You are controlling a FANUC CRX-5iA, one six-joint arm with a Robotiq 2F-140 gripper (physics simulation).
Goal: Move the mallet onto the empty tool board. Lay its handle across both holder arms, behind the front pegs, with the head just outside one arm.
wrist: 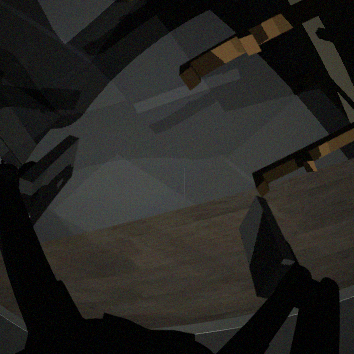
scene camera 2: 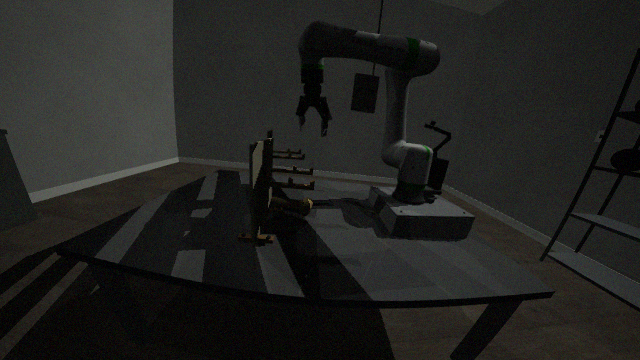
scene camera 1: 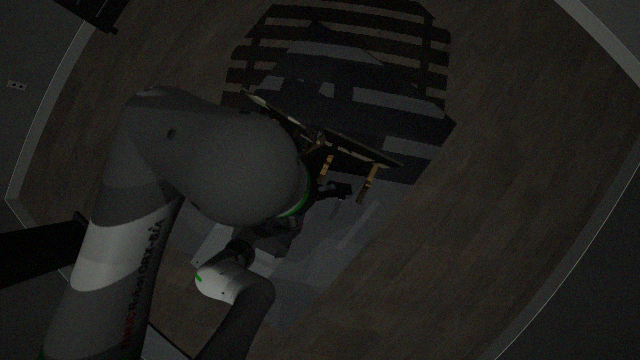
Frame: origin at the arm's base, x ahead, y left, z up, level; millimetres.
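Seen in the pictures: gripper, fingertip midpoint: [wrist: 162, 185] [scene camera 2: 312, 133]; arm's base, origin of the base link: [scene camera 2: 408, 198] [scene camera 1: 239, 254].
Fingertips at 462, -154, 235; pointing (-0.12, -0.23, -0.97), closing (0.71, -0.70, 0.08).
Pixels of each thing's top centre, then the offset from my fingertips to it, as dx, dy, dz. "spot": a spot on its surface instead. Level surfaces: height alone.
- mallet, middle of its top: [scene camera 2: 280, 196] [scene camera 1: 310, 151] +119, +136, -274
- upright board, surface spot: [scene camera 1: 257, 100] spot: +157, +351, -55
- table, its level: dz -324
My gripper [scene camera 1: 320, 206] [scene camera 2: 313, 128] [wrist: 162, 185] is open and empty, pointing down high above the table on the robot side of the boards. The mallet [scene camera 2: 291, 205] shows as a dim brown wooden shape low beside the boards in the scene camera 2 view; a small wooden part near the boards' gap is mostly hidden by the arm in the scene camera 1 view. The right tool board [scene camera 1: 367, 149] [wrist: 332, 62] is upright. Its two wooden holder arms, one [scene camera 1: 370, 182] [wrist: 305, 160] and the other [scene camera 1: 325, 169] [wrist: 235, 50], bear no tool. The mallet does not show in the wrist view.
Another upright board [scene camera 1: 257, 100] stands to the left, partly hidden by the arm. Several holder arms overlap in the scene camera 2 view. The robot base block [scene camera 2: 430, 225] stands on the table [scene camera 2: 450, 270]. A shelf rack [scene camera 2: 573, 207] stands at the far right. Lighting is dim.
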